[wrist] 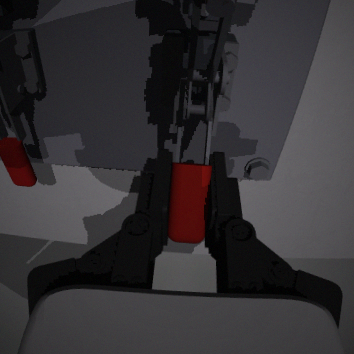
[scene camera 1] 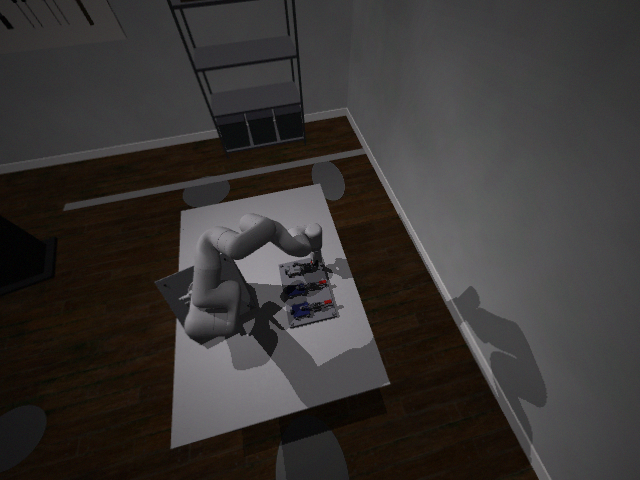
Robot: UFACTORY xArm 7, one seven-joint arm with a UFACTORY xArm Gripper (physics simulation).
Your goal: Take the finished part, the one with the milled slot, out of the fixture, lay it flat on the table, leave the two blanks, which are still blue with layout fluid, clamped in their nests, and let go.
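Frame: origin at the arm's base, x back, y left, z down, level; metres.
Seen in the pictures: gripper, fingertip midpoint: (wrist: 189, 169) (scene camera 1: 314, 263).
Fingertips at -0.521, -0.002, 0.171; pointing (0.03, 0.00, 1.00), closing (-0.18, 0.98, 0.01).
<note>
A point is followed by its place in that frame, as x, y, z.
The grey finished part (scene camera 1: 293, 270) {-0.405, 0.018, 0.187} sits in the far nest of the fixture plate (scene camera 1: 313, 319) {-0.394, -0.256, 0.213} (wrist: 100, 100) {-0.495, -0.055, 0.213}, beside its toggle clamp (wrist: 199, 100) {-0.488, 0.007, 0.185}. Its slot is too small to make out. My gripper (scene camera 1: 316, 264) {-0.521, -0.002, 0.171} (wrist: 189, 169) {-0.521, -0.002, 0.171} is shut on the red handle (wrist: 188, 205) {-0.515, 0.000, 0.142} of that clamp, at the outer edge of the plate. Two blue blanks, the middle one (scene camera 1: 296, 290) {-0.377, -0.089, 0.197} and the near one (scene camera 1: 300, 309) {-0.354, -0.196, 0.176}, sit in the other two nests, each with a red-handled clamp. Whether the far clamp presses on the part cannot be told.
The neighbouring clamp's red handle (wrist: 19, 162) {-0.509, -0.105, 0.177} is at the left in the wrist view. A bolt head (wrist: 257, 167) {-0.555, 0.041, 0.207} stands at the plate's corner. The white table (scene camera 1: 217, 397) {0.109, -0.375, 0.229} extends around the fixture. The arm's base is to the left, and a shelf rack (scene camera 1: 248, 102) stands beyond the table.
</note>
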